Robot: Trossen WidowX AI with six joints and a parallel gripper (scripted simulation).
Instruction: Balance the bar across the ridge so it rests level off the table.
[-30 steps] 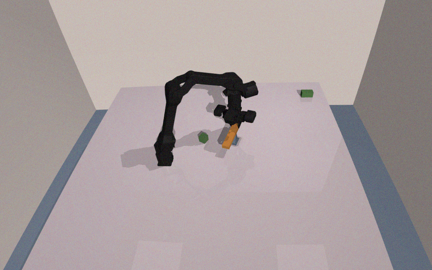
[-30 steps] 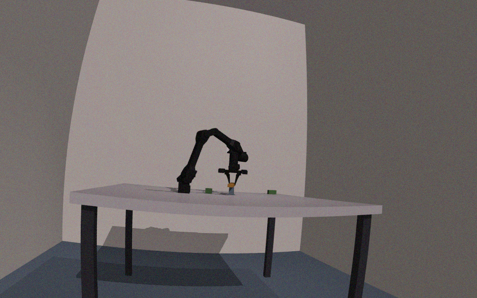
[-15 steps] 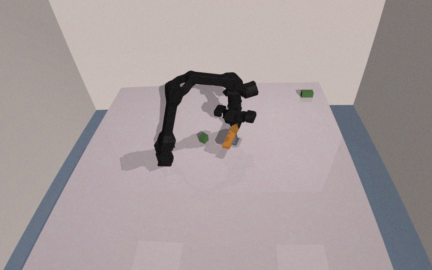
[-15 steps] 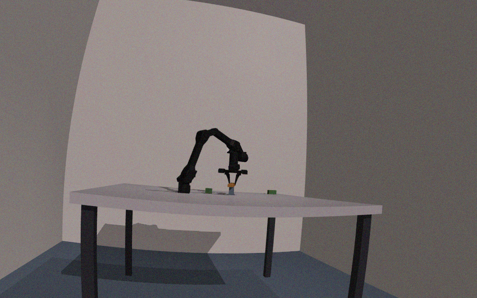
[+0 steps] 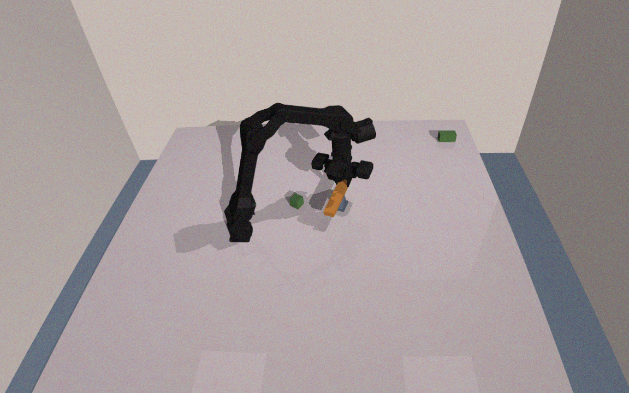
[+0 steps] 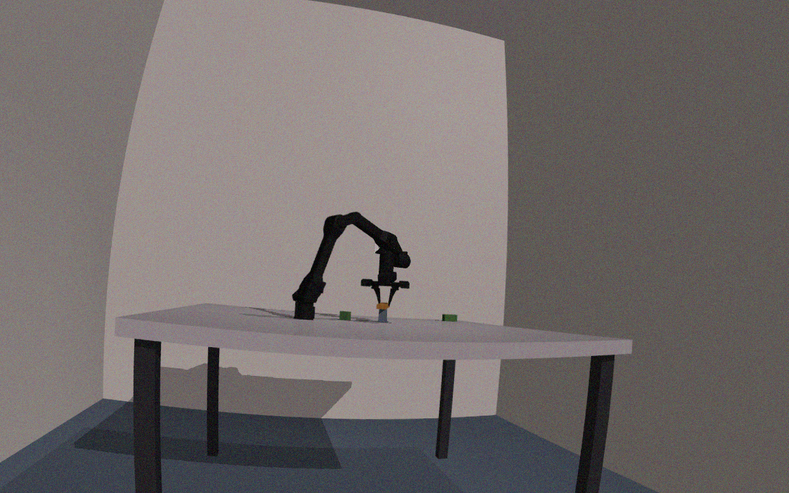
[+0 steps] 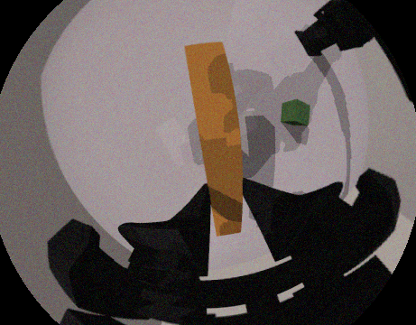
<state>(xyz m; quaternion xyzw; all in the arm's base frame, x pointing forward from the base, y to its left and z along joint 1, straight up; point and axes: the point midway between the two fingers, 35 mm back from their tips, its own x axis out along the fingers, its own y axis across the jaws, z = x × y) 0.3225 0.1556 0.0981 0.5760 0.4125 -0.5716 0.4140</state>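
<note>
My gripper tip is now 10 mm past the orange bar and 30 mm to the left of it.
</note>
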